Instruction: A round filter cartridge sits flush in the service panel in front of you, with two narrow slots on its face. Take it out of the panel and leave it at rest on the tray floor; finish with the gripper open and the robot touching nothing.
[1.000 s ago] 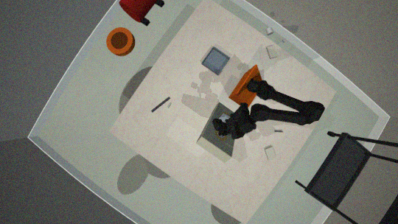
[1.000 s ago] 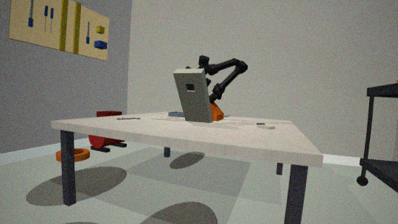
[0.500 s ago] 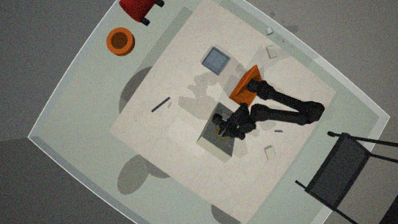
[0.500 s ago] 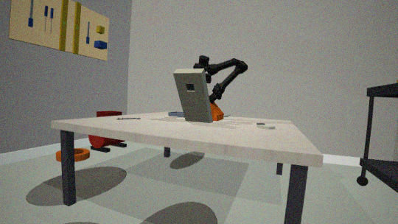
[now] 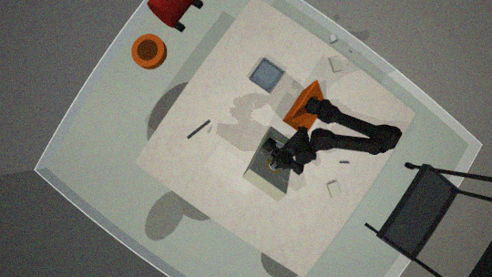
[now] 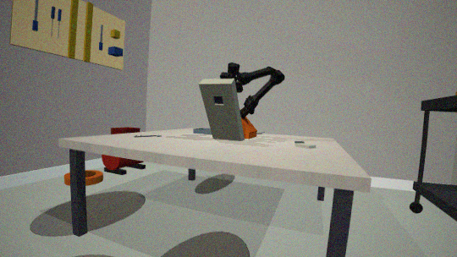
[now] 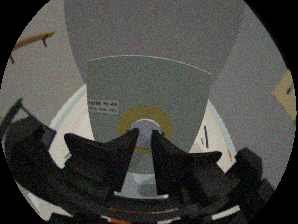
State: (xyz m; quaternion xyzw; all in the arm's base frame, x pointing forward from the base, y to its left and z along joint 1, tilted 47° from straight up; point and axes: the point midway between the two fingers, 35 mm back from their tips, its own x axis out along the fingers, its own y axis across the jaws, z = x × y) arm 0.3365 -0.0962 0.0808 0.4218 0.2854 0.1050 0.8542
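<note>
Right now the grey service panel is 8 cm below my gripper tip and 4 cm behind it. Round my gripper tip: round filter cartridge (1 cm below, 1 cm ahead); then blue-grey tray (42 cm behind, 28 cm to the right, 25 cm below).
</note>
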